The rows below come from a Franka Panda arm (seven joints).
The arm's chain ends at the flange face. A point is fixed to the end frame.
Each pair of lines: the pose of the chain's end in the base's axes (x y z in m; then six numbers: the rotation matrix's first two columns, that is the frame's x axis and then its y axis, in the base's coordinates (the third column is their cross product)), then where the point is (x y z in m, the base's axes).
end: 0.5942 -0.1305 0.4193 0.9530 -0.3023 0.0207 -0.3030 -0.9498 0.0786
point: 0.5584 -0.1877 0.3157
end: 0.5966 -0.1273 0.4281 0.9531 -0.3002 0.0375 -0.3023 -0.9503 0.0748
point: 0.5627 -0.1847 0.3240
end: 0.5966 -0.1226 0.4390 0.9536 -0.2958 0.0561 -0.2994 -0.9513 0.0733
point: 0.5648 -0.1806 0.3346
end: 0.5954 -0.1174 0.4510 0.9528 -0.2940 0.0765 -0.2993 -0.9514 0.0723
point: 0.5658 -0.1760 0.3463
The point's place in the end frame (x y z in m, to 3 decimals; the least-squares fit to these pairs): -0.019 0.057 0.108
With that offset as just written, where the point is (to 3 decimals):
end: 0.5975 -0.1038 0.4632 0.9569 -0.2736 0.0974 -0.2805 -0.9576 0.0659
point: 0.571 -0.163 0.358
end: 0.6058 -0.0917 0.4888 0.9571 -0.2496 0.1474 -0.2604 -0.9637 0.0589
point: 0.587 -0.152 0.383
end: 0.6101 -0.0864 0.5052 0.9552 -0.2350 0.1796 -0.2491 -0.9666 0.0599
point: 0.595 -0.148 0.399
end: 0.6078 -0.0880 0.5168 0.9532 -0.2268 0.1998 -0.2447 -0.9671 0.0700
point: 0.595 -0.151 0.411
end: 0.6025 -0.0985 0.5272 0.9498 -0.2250 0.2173 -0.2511 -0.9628 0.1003
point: 0.590 -0.165 0.424
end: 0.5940 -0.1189 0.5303 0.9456 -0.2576 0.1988 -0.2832 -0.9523 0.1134
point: 0.577 -0.186 0.428
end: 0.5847 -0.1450 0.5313 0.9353 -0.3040 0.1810 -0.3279 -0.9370 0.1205
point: 0.563 -0.211 0.429
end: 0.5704 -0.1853 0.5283 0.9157 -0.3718 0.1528 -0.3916 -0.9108 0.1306
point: 0.540 -0.250 0.427
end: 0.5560 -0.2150 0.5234 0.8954 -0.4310 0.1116 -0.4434 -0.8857 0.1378
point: 0.518 -0.276 0.423
